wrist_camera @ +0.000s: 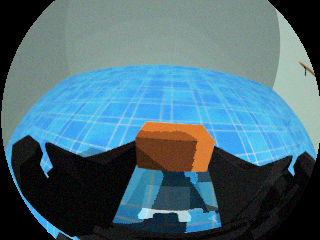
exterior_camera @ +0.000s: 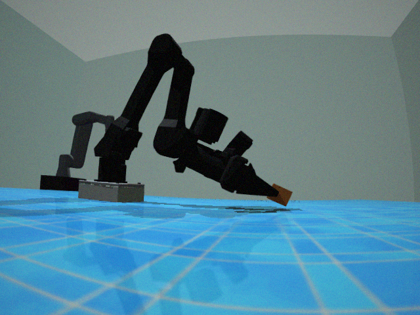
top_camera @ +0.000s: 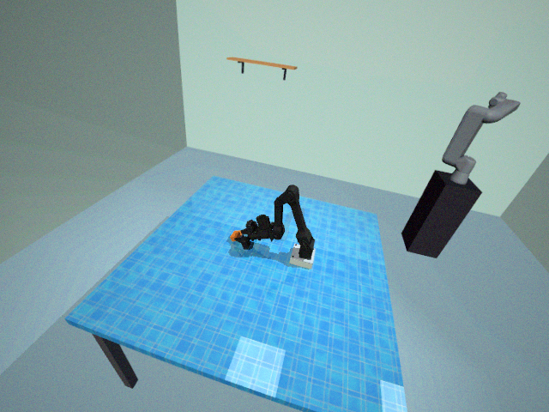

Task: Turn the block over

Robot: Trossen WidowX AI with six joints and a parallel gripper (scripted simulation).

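The block lies 10 mm below my gripper tip.
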